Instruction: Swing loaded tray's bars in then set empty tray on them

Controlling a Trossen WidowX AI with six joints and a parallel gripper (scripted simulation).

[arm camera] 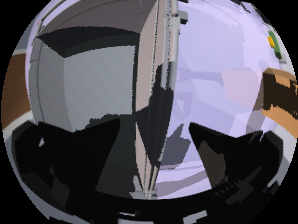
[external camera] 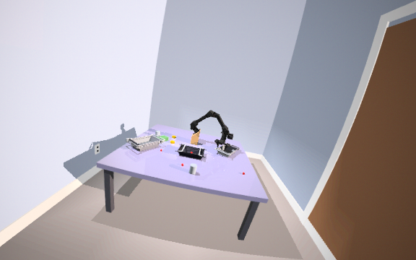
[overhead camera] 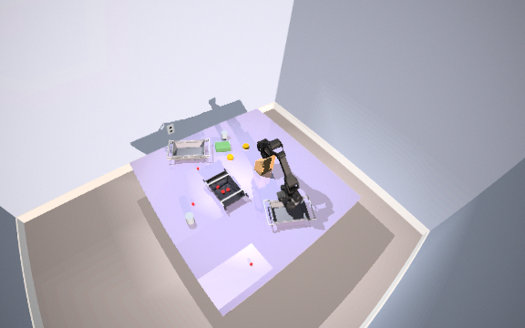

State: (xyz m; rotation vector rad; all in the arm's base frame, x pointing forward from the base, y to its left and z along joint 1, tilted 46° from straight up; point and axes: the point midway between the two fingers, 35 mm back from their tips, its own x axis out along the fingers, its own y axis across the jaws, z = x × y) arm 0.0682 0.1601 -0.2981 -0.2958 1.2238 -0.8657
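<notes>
Now: the grey tray 7 cm to the left of my gripper tip, 4 cm ahead of it and 3 cm above it. The rest, counted from my gripper tip: green block 68 cm to the right, 12 cm ahead, 1 cm above.
</notes>
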